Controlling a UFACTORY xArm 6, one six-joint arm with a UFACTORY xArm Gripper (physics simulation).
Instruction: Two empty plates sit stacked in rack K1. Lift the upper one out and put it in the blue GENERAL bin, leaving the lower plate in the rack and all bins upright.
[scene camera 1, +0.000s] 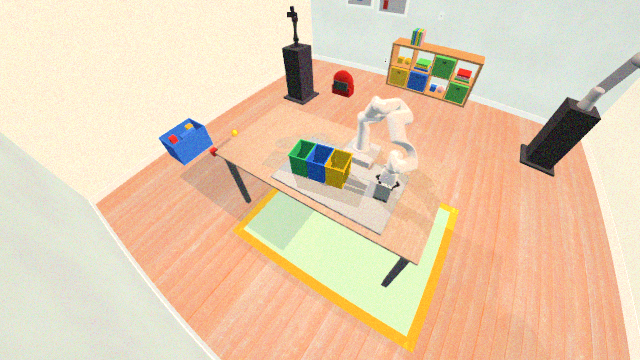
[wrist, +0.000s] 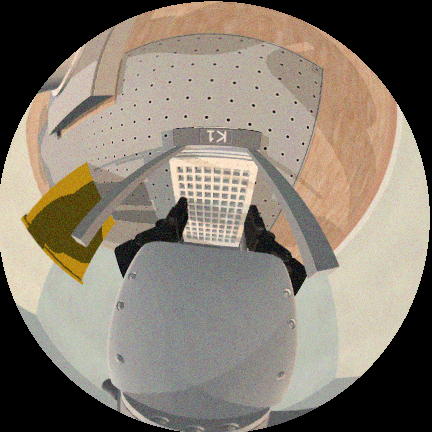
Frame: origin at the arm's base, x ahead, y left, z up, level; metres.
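Seen in the pictures: gripper, fingertip midpoint: (wrist: 216, 210); arm's base, origin of the base link: (scene camera 1: 361, 147).
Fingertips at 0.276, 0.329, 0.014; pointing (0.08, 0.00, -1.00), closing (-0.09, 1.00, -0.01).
Note:
Offsets run from my fingertips to a thing's top centre, as dx, dy, dz. "*": to the spot under its first point. Level surfaces: height alone.
Rack K1 {-0.009, -0.007, +0.102} (scene camera 1: 382, 194) (wrist: 187, 137) is a grey holder near the right end of the table, with its label at the top of the wrist view. The upper plate {+0.002, -0.006, +0.002} (wrist: 216, 182) is a cream grid of square wells and sits level in the rack. The lower plate is hidden beneath it. My gripper (scene camera 1: 387, 183) (wrist: 216, 210) points down over the rack and is shut on the upper plate, one black finger against each long side. The blue GENERAL bin {+0.089, -0.451, +0.134} (scene camera 1: 317, 170) stands upright between the green and yellow bins, left of the rack in the scene view.
The green bin {+0.116, -0.581, +0.134} (scene camera 1: 299, 166) and yellow bin {+0.062, -0.322, +0.134} (scene camera 1: 336, 176) (wrist: 52, 200) stand upright. The yellow one is nearest the rack. Two grey bars {* -0.072, +0.020, +0.081} (wrist: 298, 212) slope outward beside the fingers. The perforated grey board {dz -0.046} (scene camera 1: 361, 212) (wrist: 200, 107) lies under everything on the wooden table {dz -0.059} (scene camera 1: 265, 130).

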